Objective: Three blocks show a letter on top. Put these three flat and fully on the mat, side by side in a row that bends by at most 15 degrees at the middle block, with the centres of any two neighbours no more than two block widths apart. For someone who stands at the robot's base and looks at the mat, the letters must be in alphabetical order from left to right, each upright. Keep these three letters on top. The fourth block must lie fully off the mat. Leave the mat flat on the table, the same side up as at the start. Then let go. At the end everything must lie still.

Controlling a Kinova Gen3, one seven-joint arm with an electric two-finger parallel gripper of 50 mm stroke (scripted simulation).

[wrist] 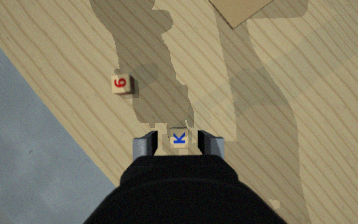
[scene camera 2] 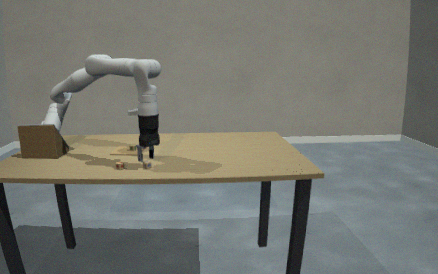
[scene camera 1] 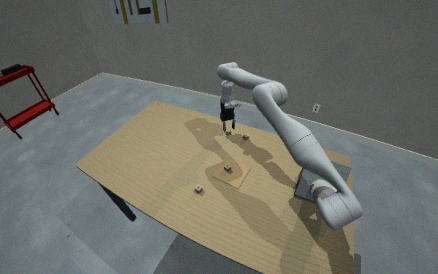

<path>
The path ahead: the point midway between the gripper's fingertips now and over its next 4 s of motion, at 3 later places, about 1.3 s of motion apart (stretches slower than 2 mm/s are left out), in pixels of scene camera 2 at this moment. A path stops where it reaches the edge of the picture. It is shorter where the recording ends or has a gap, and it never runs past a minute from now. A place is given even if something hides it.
My gripper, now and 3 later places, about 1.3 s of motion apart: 146,159; 147,166; 146,143; 146,141
</path>
